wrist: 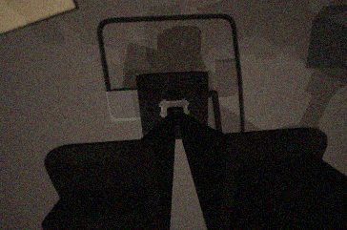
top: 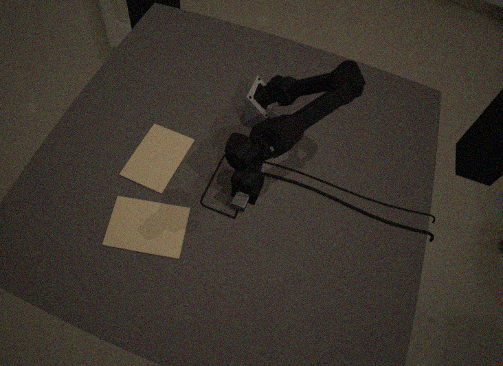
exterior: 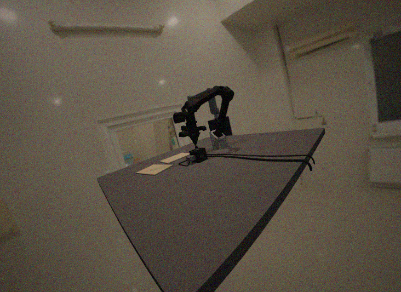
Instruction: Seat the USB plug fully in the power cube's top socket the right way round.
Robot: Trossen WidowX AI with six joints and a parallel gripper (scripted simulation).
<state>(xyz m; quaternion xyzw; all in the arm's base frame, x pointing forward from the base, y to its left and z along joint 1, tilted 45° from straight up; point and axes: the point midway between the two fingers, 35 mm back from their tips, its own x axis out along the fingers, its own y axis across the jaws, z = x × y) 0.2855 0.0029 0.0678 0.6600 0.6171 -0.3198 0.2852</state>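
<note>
Right now my gripper tip is 20 mm above the USB plug. From my gripper tip the other things lie so: USB socket 40 mm below.
</note>
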